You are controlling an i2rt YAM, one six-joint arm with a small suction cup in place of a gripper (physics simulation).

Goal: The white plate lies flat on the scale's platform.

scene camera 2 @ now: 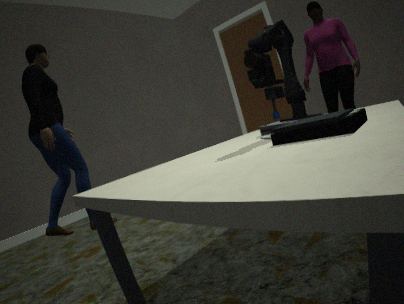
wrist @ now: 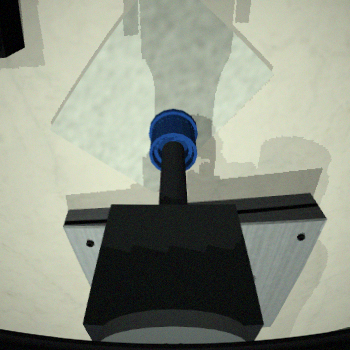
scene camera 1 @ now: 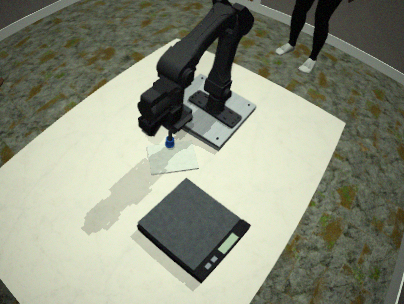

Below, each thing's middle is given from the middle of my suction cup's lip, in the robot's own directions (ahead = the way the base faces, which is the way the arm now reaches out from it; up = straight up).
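Scene:
White plate (wrist: pixel 196 63): 7 cm below my suction cup, 1 cm to the left of it. Black scale (scene camera 1: pixel 193 229): 5 cm below my suction cup, 16 cm ahead of it, 22 cm to the left of it.

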